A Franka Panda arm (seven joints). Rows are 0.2 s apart.
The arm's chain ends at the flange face. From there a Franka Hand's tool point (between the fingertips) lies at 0.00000 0.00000 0.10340 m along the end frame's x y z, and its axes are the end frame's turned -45 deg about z.
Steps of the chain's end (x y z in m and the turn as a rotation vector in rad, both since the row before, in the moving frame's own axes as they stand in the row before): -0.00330, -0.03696, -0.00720, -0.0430, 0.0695, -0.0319; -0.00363, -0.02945, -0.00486, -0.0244, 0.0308, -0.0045
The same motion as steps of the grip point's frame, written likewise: 0.02587, -0.02028, -0.00755, -0.0795, 0.0187, -0.0319; 0.01873, -0.01936, -0.00494, -0.0390, 0.0045, -0.0045
